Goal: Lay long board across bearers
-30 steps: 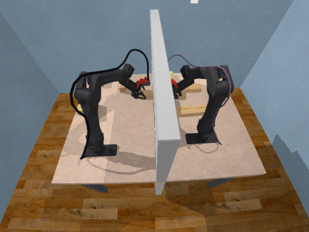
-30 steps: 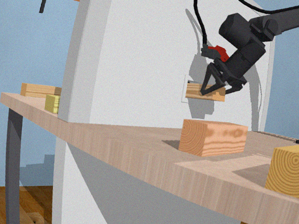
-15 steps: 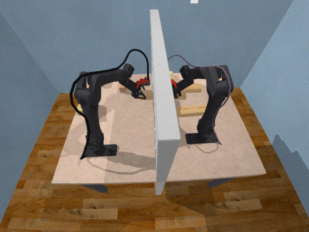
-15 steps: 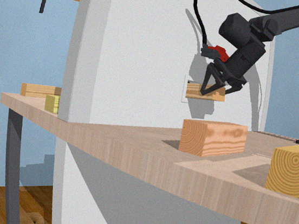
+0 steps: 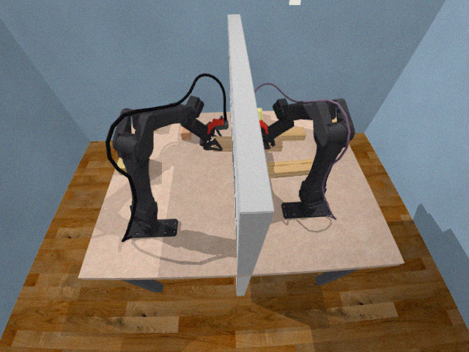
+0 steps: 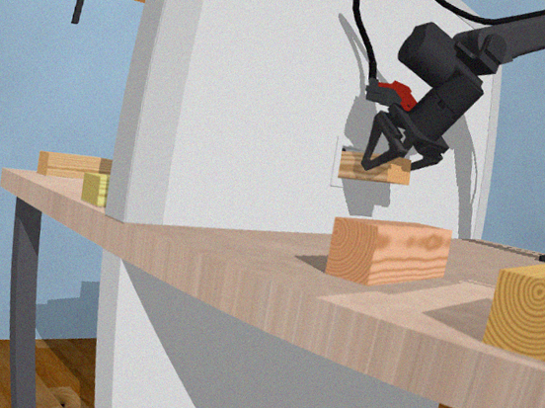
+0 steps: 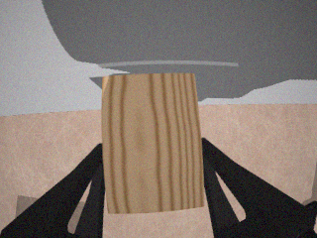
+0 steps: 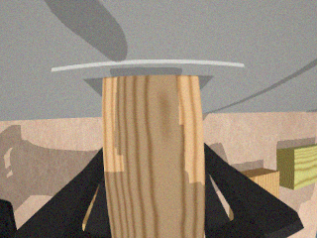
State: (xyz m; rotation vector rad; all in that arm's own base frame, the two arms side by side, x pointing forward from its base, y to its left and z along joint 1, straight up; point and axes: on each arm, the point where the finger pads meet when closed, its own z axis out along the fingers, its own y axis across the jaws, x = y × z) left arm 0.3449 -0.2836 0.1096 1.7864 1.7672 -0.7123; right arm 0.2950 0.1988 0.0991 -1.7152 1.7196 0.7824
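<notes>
My right hand is 20 mm to the right of the long board. The rest, counted from my right hand: orange block (320 mm to the left, 240 mm ahead, 70 mm below); yellow block (500 mm to the left, 330 mm ahead, 80 mm below); yellow-green offcut (270 mm ahead, 80 mm to the right, 80 mm below).
</notes>
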